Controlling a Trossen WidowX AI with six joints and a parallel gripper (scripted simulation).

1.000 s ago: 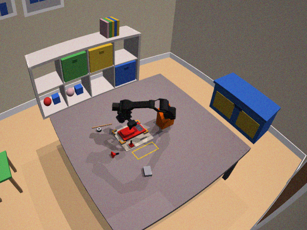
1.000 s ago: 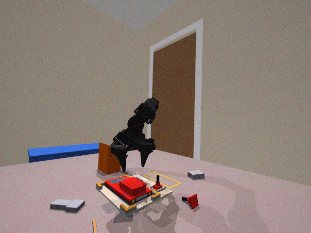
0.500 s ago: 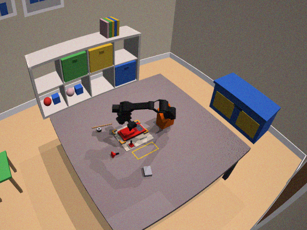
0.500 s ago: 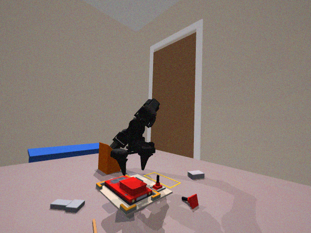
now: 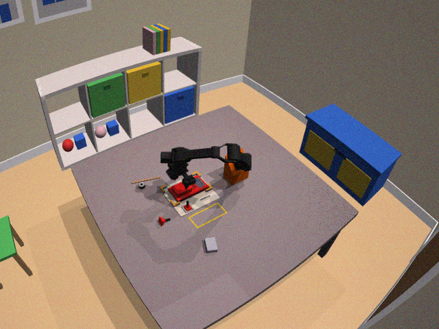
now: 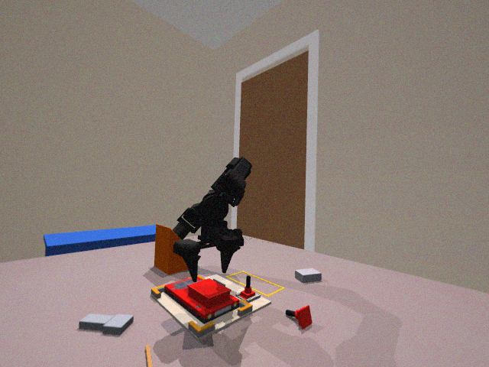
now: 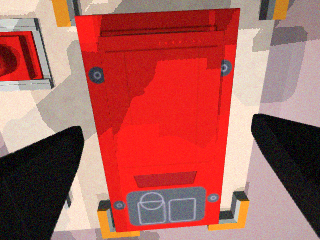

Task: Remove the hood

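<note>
The hood lies 40 mm below my gripper tip. The rest, counted from my gripper tip: wooden stick 140 mm ahead, 180 mm to the right, 70 mm below.
</note>
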